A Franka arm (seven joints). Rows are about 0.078 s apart.
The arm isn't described. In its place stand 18 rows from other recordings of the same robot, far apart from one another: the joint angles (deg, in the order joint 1, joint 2, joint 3, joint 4, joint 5, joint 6, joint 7), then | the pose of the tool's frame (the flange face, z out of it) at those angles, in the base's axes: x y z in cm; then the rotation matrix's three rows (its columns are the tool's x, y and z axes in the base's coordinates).
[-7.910 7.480 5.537 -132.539 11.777 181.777 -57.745] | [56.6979 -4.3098 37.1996], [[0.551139 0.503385 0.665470], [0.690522 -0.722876 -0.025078], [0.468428 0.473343 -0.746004]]
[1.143 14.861 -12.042 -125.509 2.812 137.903 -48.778] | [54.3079 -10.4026 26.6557], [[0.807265 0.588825 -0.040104], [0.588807 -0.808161 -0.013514], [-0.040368 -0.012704 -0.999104]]
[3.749 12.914 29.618 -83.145 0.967 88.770 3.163] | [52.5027 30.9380 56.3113], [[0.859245 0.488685 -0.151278], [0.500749 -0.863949 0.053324], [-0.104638 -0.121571 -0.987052]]
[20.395 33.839 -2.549 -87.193 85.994 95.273 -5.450] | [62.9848 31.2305 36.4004], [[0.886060 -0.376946 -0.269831], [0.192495 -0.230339 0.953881], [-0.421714 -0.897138 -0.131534]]
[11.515 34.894 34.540 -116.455 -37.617 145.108 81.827] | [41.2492 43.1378 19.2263], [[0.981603 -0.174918 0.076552], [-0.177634 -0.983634 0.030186], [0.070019 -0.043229 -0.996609]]
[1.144 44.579 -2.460 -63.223 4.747 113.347 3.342] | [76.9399 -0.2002 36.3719], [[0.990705 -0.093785 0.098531], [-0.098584 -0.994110 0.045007], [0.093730 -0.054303 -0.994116]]
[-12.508 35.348 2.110 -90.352 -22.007 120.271 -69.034] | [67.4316 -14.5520 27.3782], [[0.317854 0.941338 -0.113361], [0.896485 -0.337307 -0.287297], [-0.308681 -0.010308 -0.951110]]
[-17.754 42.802 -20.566 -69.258 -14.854 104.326 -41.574] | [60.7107 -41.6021 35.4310], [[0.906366 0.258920 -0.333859], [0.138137 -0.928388 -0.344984], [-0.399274 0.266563 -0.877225]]
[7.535 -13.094 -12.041 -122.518 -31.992 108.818 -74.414] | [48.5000 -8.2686 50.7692], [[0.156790 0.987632 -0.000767], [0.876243 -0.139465 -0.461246], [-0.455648 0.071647 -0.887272]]
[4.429 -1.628 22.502 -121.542 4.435 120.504 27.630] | [47.6543 24.7235 42.4054], [[0.998518 -0.051750 -0.016849], [-0.050773 -0.997249 0.053996], [-0.019597 -0.053061 -0.998399]]
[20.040 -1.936 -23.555 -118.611 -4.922 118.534 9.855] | [54.2396 -3.9218 44.7419], [[0.980822 -0.192993 0.027249], [-0.190969 -0.979527 -0.063699], [0.038985 0.057274 -0.997597]]
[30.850 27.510 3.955 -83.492 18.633 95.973 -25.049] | [53.3527 40.0031 39.4766], [[0.549603 0.736871 -0.393646], [0.829363 -0.537912 0.151021], [-0.100463 -0.409477 -0.906772]]
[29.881 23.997 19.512 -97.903 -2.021 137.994 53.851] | [46.7095 50.3292 39.1074], [[0.989009 -0.084383 0.121408], [-0.116855 -0.949190 0.292205], [0.090582 -0.303181 -0.948618]]
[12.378 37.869 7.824 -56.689 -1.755 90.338 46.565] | [69.4605 21.7509 47.2931], [[0.881373 -0.465205 -0.082258], [-0.464552 -0.885101 0.028075], [-0.085867 0.013469 -0.996216]]
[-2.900 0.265 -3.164 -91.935 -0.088 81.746 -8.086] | [53.4945 -5.6945 59.5126], [[0.983000 0.033016 -0.180611], [0.036758 -0.999173 0.017406], [-0.179887 -0.023749 -0.983401]]
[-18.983 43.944 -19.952 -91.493 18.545 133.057 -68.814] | [56.4650 -40.6969 20.1521], [[0.923873 0.382557 0.010436], [0.382668 -0.923803 -0.012355], [0.004915 0.015408 -0.999869]]
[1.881 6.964 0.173 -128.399 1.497 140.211 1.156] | [54.5090 1.9564 32.2208], [[0.996461 -0.002875 0.084002], [-0.004579 -0.999787 0.020105], [0.083927 -0.020419 -0.996263]]
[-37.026 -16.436 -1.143 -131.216 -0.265 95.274 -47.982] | [32.9879 -26.0234 44.3117], [[0.954818 0.139763 -0.262277], [0.197064 -0.958348 0.206725], [-0.222460 -0.249070 -0.942590]]
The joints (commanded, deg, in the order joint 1, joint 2, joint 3, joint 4, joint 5, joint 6, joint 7), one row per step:
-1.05 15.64 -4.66 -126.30 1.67 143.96 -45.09
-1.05 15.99 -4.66 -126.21 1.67 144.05 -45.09
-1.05 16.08 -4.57 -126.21 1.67 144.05 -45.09
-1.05 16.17 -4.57 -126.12 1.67 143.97 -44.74
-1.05 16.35 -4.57 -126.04 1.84 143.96 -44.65
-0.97 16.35 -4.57 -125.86 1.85 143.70 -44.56
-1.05 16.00 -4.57 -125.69 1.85 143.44 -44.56
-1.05 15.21 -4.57 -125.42 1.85 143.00 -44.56
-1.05 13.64 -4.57 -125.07 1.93 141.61 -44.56
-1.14 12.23 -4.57 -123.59 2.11 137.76 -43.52
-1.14 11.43 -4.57 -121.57 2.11 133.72 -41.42
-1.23 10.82 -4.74 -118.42 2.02 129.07 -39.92
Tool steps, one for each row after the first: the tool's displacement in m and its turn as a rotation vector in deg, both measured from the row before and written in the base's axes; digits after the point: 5 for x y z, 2 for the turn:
0.00027 -0.00005 -0.00264 -0.01 0.17 0.00
-0.00004 0.00087 -0.00089 0.03 0.09 0.09
0.00030 -0.00002 -0.00039 0.01 0.08 -0.35
0.00023 -0.00005 -0.00122 0.10 0.10 -0.22
0.00073 0.00075 0.00082 0.02 0.08 -0.01
0.00096 -0.00080 0.00416 0.01 -0.26 -0.08
0.00180 -0.00004 0.00888 0.01 -0.62 0.01
0.00115 0.00012 0.01559 0.16 -0.54 -0.05
0.00249 -0.00064 0.01833 0.47 0.93 -1.21
0.00403 0.00013 0.01642 0.34 1.21 -2.03
0.00746 -0.00271 0.02269 0.16 0.89 -1.59

